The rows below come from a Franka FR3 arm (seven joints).
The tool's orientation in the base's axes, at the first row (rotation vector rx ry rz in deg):
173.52, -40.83, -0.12
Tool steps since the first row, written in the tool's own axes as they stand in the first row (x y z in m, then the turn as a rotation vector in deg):
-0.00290, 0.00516, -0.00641, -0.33, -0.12, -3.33
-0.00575, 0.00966, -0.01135, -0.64, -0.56, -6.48
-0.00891, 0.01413, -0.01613, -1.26, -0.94, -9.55
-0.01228, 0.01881, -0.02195, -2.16, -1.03, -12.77
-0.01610, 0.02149, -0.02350, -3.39, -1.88, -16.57
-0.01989, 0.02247, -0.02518, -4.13, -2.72, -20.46
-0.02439, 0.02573, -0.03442, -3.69, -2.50, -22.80
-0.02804, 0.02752, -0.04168, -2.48, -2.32, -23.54
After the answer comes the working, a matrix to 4 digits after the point.
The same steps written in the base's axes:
-0.00484, -0.00314, 0.00654, -0.21, 0.35, 3.32
-0.00936, -0.00575, 0.01160, -0.27, 0.98, 6.46
-0.01414, -0.00820, 0.01649, -0.63, 1.68, 9.51
-0.01920, -0.01071, 0.02243, -1.37, 2.26, 12.72
-0.02380, -0.01136, 0.02404, -2.06, 3.68, 16.49
-0.02761, -0.01050, 0.02573, -2.32, 4.87, 20.35
-0.03302, -0.01114, 0.03504, -2.00, 4.55, 22.69
-0.03702, -0.01090, 0.04232, -0.99, 3.87, 23.45

The tool's axes in the first row as the columns of a matrix, in the base's axes (rounded; the answer above uses it unrounded):
0.8951, -0.4458, -0.0083
-0.4458, -0.8946, -0.0293
0.0056, 0.0299, -0.9995

